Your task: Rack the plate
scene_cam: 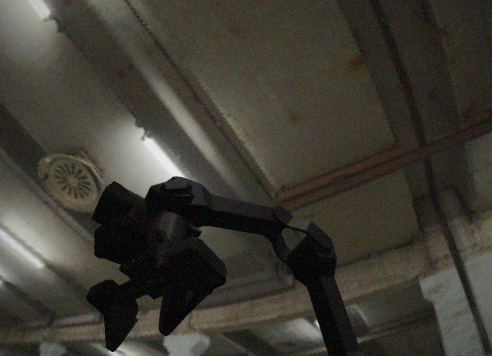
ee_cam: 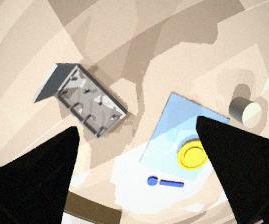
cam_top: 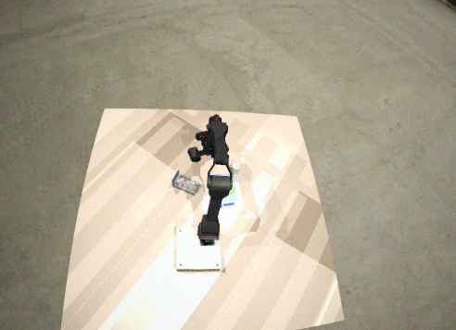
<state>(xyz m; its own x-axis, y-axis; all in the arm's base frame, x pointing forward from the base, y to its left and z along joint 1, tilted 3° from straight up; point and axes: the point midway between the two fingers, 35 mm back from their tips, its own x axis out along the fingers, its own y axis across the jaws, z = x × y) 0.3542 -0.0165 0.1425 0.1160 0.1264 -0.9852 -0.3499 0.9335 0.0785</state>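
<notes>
Right now the yellow plate is 15 cm below my gripper tip, 13 cm to the right of it and 8 cm behind it. The rest, counted from my gripper tip: blue mat 16 cm below, 10 cm to the right, 7 cm behind; then pale cup 18 cm to the right, 14 cm below, 3 cm ahead; then grey dish rack 14 cm below, 9 cm to the left, 5 cm behind.
</notes>
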